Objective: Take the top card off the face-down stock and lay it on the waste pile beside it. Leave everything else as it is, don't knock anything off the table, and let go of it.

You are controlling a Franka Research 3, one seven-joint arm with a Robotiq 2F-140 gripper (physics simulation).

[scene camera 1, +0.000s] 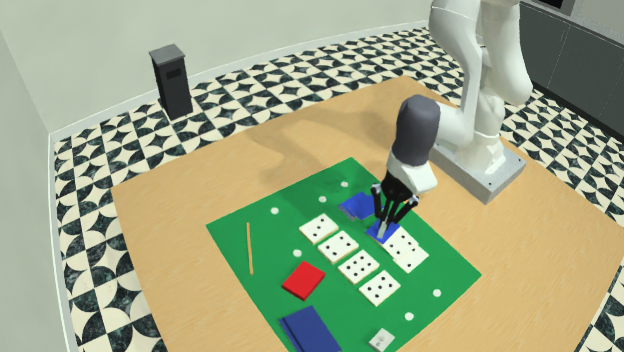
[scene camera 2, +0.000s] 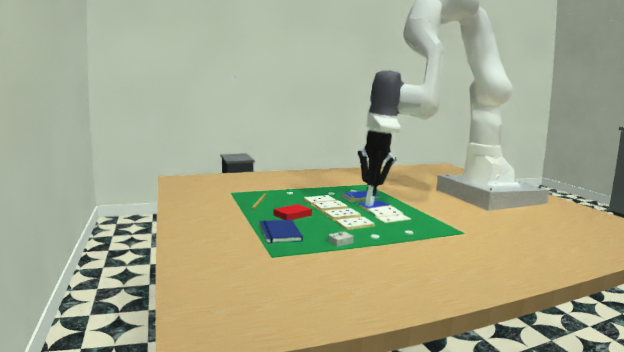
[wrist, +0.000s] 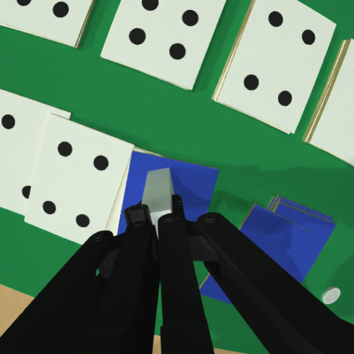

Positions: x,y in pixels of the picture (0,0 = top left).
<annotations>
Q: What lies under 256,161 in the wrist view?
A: A green mat.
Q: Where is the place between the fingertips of the gripper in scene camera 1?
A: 380,234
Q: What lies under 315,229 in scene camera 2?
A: A green mat.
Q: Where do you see a green mat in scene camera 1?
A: At 346,312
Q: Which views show the gripper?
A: Scene camera 1, scene camera 2 and the wrist view: all of them.
</annotations>
